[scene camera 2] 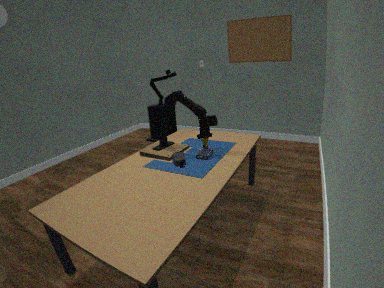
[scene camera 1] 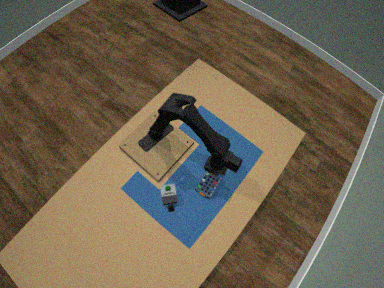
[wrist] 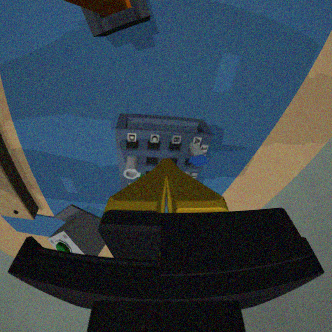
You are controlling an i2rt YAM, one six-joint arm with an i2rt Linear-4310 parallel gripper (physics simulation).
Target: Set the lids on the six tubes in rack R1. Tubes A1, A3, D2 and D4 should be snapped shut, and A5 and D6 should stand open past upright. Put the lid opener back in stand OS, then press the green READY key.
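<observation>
My gripper is shut and empty, its yellow fingertips over rack R1. In the wrist view a blue round piece and a grey piece show near A1; a white ring-shaped lid shows in column D with a bit of green beside it. I cannot tell which lids are snapped; the fingers hide the lower rows. A dark block, perhaps stand OS, with an orange part on it, is cut off at the top. The green READY key sits on its box.
The grey key box stands on the blue mat, on the arm-base side of the rack. A small black piece is beside it. The wooden base board carries the arm.
</observation>
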